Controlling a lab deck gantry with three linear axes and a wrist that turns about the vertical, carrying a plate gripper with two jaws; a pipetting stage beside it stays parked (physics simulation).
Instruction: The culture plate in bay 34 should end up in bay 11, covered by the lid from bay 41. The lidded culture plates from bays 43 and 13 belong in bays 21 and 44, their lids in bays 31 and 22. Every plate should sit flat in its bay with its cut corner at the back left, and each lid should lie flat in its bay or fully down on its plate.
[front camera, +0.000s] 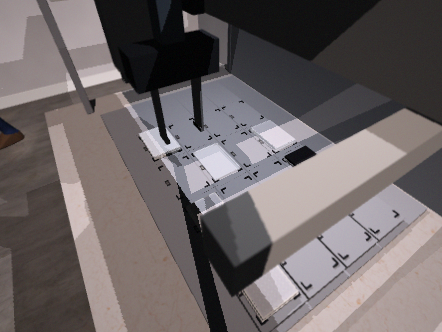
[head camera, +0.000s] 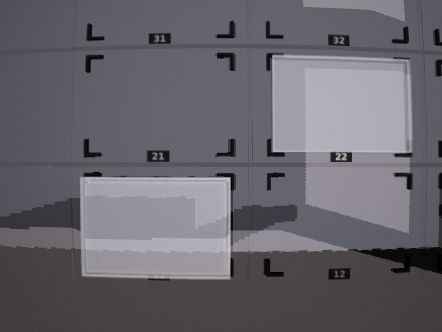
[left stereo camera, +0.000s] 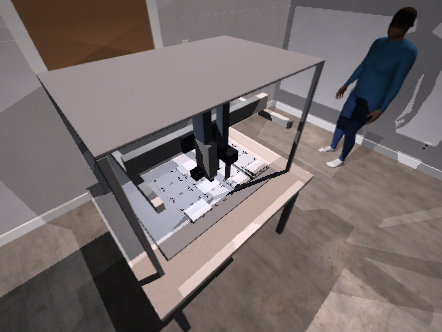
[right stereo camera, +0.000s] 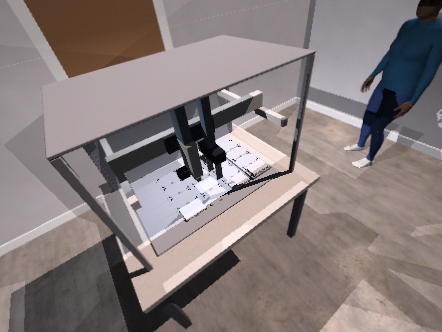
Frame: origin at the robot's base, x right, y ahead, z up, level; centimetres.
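Where they show: gripper, fingertip midpoint: (front camera: 182, 133) (left stereo camera: 222, 174) (right stereo camera: 215, 174); robot's base at its link origin: (front camera: 139, 137) (head camera: 90, 269) (left stereo camera: 193, 222) (right stereo camera: 186, 221).
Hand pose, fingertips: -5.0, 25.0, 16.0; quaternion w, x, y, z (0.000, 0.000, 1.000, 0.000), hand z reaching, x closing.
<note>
Things, the pixels of their top centre, and the offset from my fingertips, as dx, dy, dz. "spot": a spot on its surface instead.
- clear plate at its top centre: (head camera: 154, 228) (front camera: 158, 139) (left stereo camera: 198, 209) (right stereo camera: 192, 208) +0.7, -18.6, -14.3
- clear lid at its top centre: (head camera: 344, 103) (front camera: 216, 159) (left stereo camera: 208, 184) (right stereo camera: 206, 184) -10.0, -2.2, -15.2
- Bay 21 at a spot on its surface: (head camera: 158, 106) spot: -9.8, -18.6, -16.0
- black rectangular piece at its top centre: (front camera: 311, 163) -31.4, +14.2, -14.3
- white plate at its top centre: (front camera: 259, 274) (right stereo camera: 257, 166) (left stereo camera: 256, 166) +0.7, +30.6, -13.1
My gripper (front camera: 183, 134) has its two jaws apart with no plate or lid between them. In the front view one jaw tip overlaps the culture plate in bay 11. The jaws do not show in the head view. That clear plate (front camera: 159, 142) (head camera: 156, 227) lies flat, with a double rim; its cut corner is unclear. A clear lid (front camera: 217, 161) (head camera: 341, 104) lies flat in bay 22. Bay 21 (head camera: 158, 106) holds no plate. A black rectangular piece (front camera: 300, 155) is at bay 43. Part of a clear piece (front camera: 212, 198) shows at bay 13, partly hidden by the beam.
Another clear piece (front camera: 273, 135) lies at bay 42, and a white plate (front camera: 270, 296) is at bay 14. A thick pale beam (front camera: 320, 185) crosses the front view and hides part of the deck. The parked pipetting stage (left stereo camera: 206, 157) stands beside my gripper's column.
</note>
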